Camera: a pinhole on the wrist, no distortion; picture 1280 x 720 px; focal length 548.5 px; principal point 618.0 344.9 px. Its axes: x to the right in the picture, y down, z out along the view. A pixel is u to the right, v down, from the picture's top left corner.
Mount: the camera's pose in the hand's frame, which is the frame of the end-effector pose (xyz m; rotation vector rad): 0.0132 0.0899 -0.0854 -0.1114 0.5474 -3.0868
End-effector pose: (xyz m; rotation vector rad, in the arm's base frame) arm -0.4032 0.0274 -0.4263 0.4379 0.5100 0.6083
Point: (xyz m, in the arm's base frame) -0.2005 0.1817 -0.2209
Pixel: 363 60
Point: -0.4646 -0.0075 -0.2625
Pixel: 1086 148
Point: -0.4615 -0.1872 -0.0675
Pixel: 1134 193
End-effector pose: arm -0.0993 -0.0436 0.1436 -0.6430 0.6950 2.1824
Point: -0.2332 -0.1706 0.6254
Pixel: outside the picture
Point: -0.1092 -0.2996 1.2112
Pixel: outside the picture
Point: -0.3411 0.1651 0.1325
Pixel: 177 209
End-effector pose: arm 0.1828 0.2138 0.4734 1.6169 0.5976 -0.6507
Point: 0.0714 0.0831 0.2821
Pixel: 588 648
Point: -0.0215 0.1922 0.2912
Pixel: outside the picture
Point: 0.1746 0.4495 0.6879
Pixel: behind the camera
